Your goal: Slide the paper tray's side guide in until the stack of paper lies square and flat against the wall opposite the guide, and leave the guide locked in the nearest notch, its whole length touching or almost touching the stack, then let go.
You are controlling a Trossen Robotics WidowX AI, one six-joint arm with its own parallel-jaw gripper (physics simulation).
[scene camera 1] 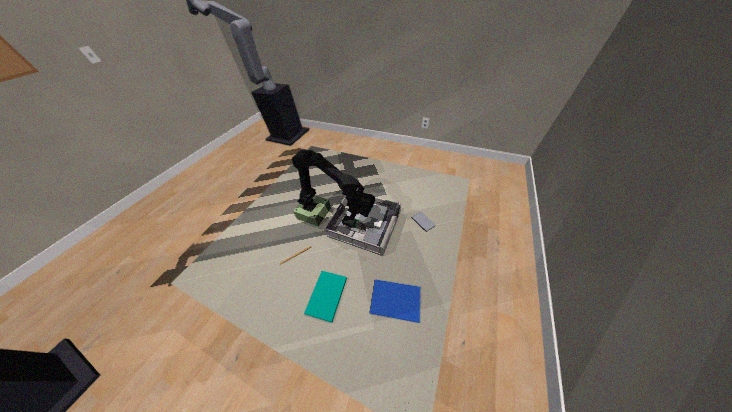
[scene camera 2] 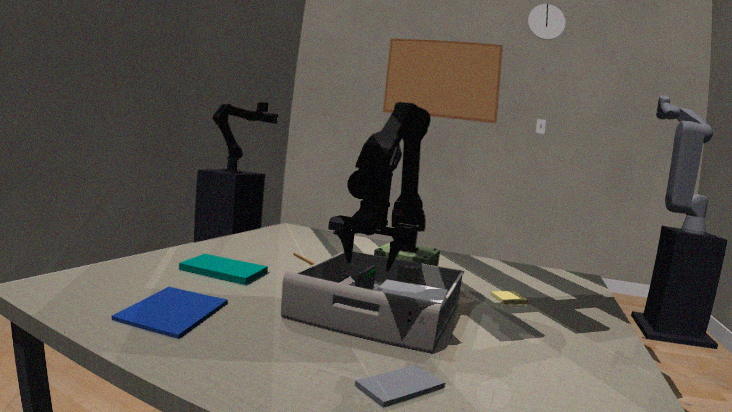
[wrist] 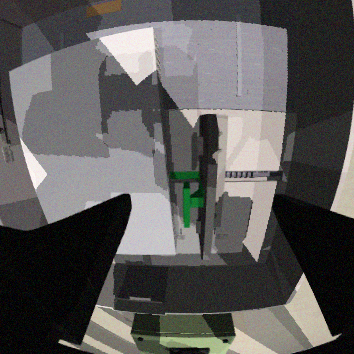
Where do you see a teal sheet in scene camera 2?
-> At 240, 272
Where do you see a small grey pad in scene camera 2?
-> At 413, 381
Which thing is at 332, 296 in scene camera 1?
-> A teal sheet.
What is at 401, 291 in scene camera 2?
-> A white paper stack.
